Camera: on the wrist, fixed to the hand. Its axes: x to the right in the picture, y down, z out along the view.
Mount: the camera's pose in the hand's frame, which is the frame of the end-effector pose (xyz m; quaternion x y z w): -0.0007 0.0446 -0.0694 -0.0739 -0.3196 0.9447 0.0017
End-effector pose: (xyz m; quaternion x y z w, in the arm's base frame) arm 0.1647 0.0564 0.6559 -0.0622 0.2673 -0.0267 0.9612
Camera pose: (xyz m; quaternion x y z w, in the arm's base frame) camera 0.1290 0.0933 0.5913 0.1728 -0.2460 0.9476 0.1077
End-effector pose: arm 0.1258 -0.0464 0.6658 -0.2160 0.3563 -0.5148 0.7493
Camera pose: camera 0.1007 -0.0260 0.5899 0.1163 0.0032 0.8023 0.5855
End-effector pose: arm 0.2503 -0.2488 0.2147 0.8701 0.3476 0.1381 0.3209
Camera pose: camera 0.2407 -0.2418 0.2963 0.3503 -0.9342 0.0510 0.0455
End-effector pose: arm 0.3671 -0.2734 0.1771 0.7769 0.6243 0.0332 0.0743
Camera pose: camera 0.4000 -0.2783 0.2526 0.5962 -0.7591 -0.1319 0.2257
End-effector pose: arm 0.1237 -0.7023 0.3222 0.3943 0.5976 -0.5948 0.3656
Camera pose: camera 0.1666 -0.6338 0.3057 0.3481 -0.4443 0.2625 0.7826
